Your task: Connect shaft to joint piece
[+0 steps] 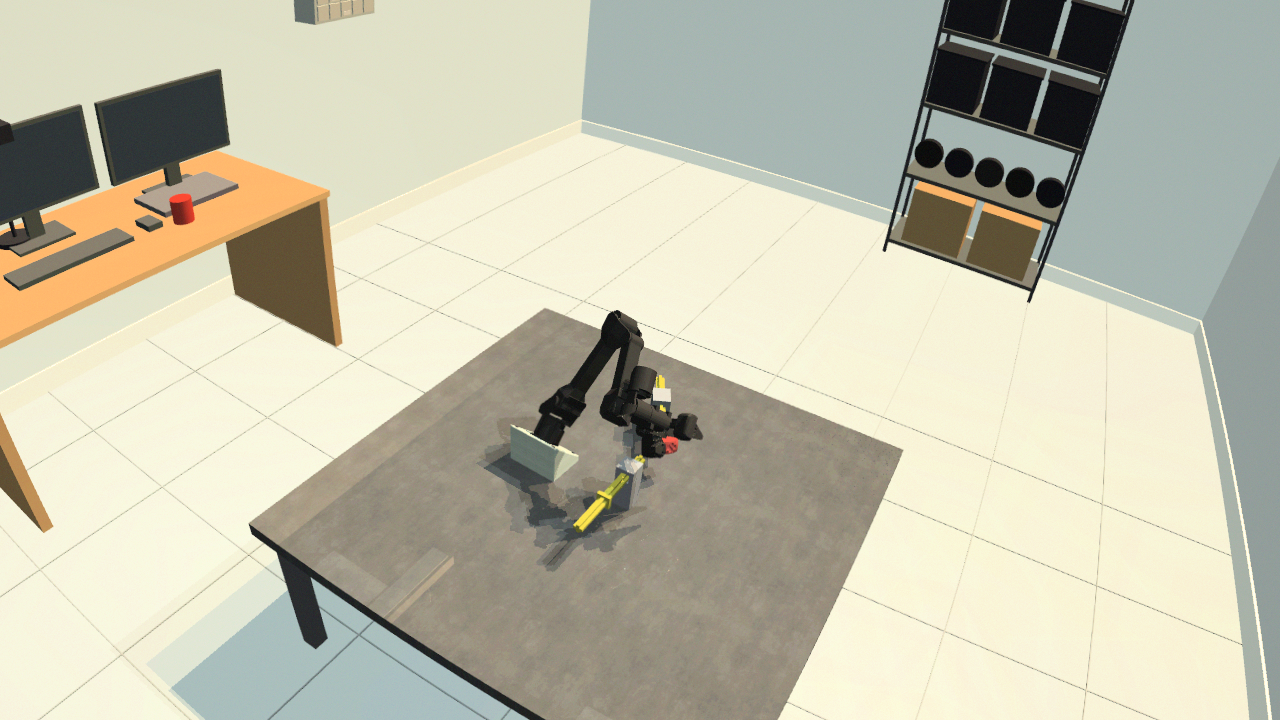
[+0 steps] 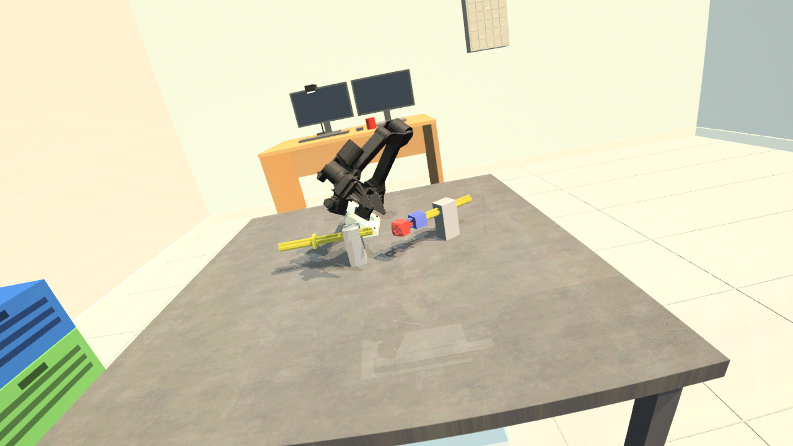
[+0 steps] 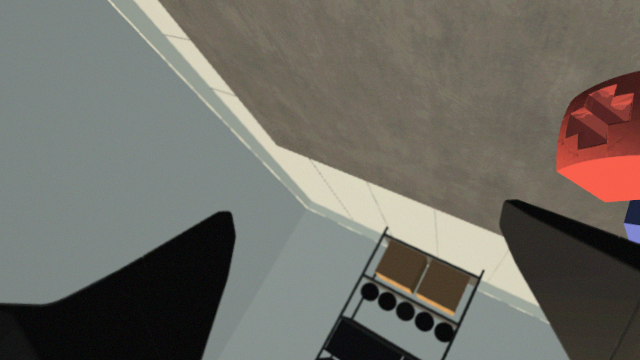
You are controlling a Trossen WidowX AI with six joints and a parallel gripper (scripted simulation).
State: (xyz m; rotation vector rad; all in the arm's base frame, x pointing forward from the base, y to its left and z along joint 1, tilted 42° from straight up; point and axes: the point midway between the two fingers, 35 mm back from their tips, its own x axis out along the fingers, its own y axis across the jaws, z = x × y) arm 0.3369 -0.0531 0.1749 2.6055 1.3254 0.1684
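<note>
My gripper tip is now 80 mm past the red square joint piece, 50 mm to the right of it and 90 mm above it.
</note>
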